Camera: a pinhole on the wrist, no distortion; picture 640 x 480 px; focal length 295.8 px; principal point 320.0 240.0 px. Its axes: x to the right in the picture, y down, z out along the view. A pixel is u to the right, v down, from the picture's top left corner.
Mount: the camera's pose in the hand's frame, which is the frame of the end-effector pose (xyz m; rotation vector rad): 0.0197 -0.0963 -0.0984 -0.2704 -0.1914 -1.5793
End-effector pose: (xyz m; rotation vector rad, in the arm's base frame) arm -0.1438 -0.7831 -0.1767 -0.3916 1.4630 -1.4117
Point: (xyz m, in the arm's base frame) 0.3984 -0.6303 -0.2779
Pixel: 154.7 36.5
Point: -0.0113 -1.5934 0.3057
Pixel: outside the picture
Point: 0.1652 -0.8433 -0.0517
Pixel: 341.4 110.9
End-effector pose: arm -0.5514 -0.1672 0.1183 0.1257 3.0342 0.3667
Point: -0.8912 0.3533 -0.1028
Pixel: 113.3 424.7
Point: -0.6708 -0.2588 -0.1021
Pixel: 470.8 349.1
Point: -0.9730 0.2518 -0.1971
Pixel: 192.2 457.3
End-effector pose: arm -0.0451 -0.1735 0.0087 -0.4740 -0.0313 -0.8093
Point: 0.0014 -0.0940 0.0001
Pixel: 94.6 147.0
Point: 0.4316 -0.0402 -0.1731
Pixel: outside the picture
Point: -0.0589 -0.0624 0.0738
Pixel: 238.6 101.0
